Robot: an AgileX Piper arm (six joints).
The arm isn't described. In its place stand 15 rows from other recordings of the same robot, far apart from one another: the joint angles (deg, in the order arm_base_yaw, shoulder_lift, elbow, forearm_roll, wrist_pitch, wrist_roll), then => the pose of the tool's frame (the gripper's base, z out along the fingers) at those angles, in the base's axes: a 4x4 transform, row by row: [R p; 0 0 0 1], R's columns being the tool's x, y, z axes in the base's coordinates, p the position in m.
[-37.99, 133.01, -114.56, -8.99, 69.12, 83.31] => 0.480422 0.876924 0.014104 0.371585; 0.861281 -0.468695 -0.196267 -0.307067; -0.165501 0.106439 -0.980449 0.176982; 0 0 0 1
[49.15, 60.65, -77.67, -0.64, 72.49, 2.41] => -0.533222 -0.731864 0.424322 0.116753; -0.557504 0.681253 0.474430 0.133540; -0.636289 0.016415 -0.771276 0.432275; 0 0 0 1
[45.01, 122.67, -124.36, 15.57, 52.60, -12.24] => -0.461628 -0.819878 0.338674 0.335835; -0.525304 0.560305 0.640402 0.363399; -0.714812 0.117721 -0.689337 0.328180; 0 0 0 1
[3.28, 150.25, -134.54, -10.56, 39.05, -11.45] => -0.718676 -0.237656 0.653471 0.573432; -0.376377 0.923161 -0.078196 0.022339; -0.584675 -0.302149 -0.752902 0.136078; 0 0 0 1
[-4.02, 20.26, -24.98, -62.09, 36.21, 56.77] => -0.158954 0.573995 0.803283 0.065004; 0.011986 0.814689 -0.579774 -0.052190; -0.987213 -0.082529 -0.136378 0.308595; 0 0 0 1
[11.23, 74.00, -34.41, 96.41, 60.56, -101.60] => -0.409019 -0.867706 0.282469 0.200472; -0.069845 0.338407 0.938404 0.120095; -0.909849 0.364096 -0.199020 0.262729; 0 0 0 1
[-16.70, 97.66, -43.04, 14.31, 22.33, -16.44] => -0.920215 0.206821 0.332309 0.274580; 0.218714 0.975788 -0.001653 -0.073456; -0.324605 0.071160 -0.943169 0.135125; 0 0 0 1
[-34.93, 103.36, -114.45, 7.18, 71.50, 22.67] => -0.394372 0.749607 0.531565 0.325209; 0.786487 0.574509 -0.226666 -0.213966; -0.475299 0.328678 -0.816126 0.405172; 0 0 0 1
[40.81, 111.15, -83.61, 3.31, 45.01, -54.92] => 0.103058 -0.959373 0.262647 0.309947; -0.959426 -0.026206 0.280741 0.272543; -0.262453 -0.280923 -0.923147 0.212609; 0 0 0 1
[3.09, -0.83, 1.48, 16.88, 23.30, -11.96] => -0.319040 -0.142769 0.936926 0.050742; 0.045467 0.985145 0.165599 0.013206; -0.946650 0.095432 -0.307809 0.170435; 0 0 0 1
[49.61, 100.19, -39.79, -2.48, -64.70, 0.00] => 0.118975 -0.784019 0.609229 0.216425; 0.111307 0.620251 0.776466 0.259882; -0.986639 -0.024569 0.161061 0.214844; 0 0 0 1
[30.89, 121.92, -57.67, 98.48, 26.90, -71.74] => -0.938320 -0.274139 0.210721 0.301663; -0.076111 0.758239 0.647518 0.227922; -0.337287 0.591541 -0.732336 0.071374; 0 0 0 1
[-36.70, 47.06, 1.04, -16.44, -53.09, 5.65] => 0.091835 0.411095 0.906955 0.109784; -0.161636 0.904879 -0.393787 -0.056147; -0.982568 -0.110433 0.149547 0.214361; 0 0 0 1
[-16.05, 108.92, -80.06, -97.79, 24.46, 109.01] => -0.215497 0.672124 0.708386 0.416491; 0.234326 0.739827 -0.630672 -0.158666; -0.947973 0.030085 -0.316927 0.267444; 0 0 0 1
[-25.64, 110.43, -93.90, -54.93, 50.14, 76.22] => -0.133197 0.967537 0.214780 0.366495; 0.544329 0.252516 -0.799964 -0.239325; -0.828230 0.010358 -0.560293 0.294577; 0 0 0 1
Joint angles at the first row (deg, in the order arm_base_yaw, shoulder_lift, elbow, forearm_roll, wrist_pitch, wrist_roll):
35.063, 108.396, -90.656, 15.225, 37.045, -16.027
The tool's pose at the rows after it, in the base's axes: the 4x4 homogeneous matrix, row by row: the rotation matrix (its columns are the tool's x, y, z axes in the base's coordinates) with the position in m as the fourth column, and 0 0 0 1 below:
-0.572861 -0.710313 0.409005 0.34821; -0.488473 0.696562 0.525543 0.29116; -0.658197 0.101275 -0.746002 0.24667; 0 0 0 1
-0.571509 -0.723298 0.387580 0.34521; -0.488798 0.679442 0.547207 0.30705; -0.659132 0.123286 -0.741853 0.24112; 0 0 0 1
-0.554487 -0.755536 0.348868 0.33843; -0.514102 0.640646 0.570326 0.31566; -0.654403 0.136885 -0.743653 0.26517; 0 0 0 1
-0.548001 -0.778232 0.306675 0.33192; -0.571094 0.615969 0.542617 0.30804; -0.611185 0.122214 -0.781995 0.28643; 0 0 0 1
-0.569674 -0.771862 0.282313 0.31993; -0.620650 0.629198 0.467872 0.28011; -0.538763 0.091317 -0.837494 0.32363; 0 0 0 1
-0.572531 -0.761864 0.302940 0.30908; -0.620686 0.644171 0.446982 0.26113; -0.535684 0.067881 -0.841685 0.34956; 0 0 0 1
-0.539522 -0.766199 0.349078 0.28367; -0.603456 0.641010 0.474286 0.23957; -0.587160 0.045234 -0.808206 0.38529; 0 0 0 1
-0.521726 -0.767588 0.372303 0.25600; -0.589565 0.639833 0.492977 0.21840; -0.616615 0.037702 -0.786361 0.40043; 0 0 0 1
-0.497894 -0.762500 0.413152 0.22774; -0.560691 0.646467 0.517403 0.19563; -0.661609 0.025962 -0.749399 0.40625; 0 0 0 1
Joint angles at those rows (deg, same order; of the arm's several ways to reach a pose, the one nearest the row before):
38.042, 113.621, -91.758, 17.089, 33.423, -16.231
39.693, 115.545, -93.497, 18.477, 33.197, -16.268
40.697, 115.048, -98.275, 18.912, 39.217, -16.518
40.392, 113.405, -101.296, 16.960, 47.350, -16.363
38.913, 108.761, -103.737, 12.572, 59.072, -13.854
38.065, 104.700, -103.789, 10.674, 63.075, -12.785
37.944, 97.509, -101.505, 10.188, 64.301, -12.852
38.000, 90.108, -95.458, 10.249, 63.516, -12.961
37.998, 81.912, -87.205, 10.200, 60.007, -13.011

